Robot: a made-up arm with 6 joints.
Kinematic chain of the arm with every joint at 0, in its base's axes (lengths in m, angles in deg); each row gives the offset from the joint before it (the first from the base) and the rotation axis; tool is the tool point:
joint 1: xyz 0 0 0.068 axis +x
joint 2: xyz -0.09 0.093 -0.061 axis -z
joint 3: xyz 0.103 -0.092 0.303 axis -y
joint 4: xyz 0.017 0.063 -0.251 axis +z
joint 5: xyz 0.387 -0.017 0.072 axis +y
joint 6: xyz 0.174 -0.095 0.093 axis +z
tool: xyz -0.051 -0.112 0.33
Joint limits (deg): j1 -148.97..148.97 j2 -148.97..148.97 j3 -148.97..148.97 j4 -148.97..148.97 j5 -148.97..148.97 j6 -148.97..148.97
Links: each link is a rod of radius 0.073 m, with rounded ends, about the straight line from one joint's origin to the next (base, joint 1, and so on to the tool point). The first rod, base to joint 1, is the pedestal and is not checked.
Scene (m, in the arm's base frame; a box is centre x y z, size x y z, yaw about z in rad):
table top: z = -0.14
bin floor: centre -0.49 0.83 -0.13 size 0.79 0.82 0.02 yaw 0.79
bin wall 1: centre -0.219 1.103 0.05 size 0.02 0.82 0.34 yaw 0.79
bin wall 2: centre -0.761 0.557 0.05 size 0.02 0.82 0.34 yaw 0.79
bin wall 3: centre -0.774 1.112 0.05 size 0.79 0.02 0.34 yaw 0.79
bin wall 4: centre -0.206 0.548 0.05 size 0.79 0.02 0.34 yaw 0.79
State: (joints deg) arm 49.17 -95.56 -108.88 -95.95 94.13 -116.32
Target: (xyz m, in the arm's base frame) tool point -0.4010 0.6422 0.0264
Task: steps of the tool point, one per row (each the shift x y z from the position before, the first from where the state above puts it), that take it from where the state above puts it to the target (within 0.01 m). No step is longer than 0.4 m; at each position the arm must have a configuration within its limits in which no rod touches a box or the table.
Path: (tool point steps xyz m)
1: -0.0316 0.2191 0.2661
2: -0.1218 0.2989 0.1491
3: -0.1941 0.3016 0.0005
4: -0.2342 0.2258 -0.1341
5: -0.2352 0.0966 -0.2151
6: -0.1980 -0.0429 -0.2239
7: -0.1326 -0.1492 -0.1691

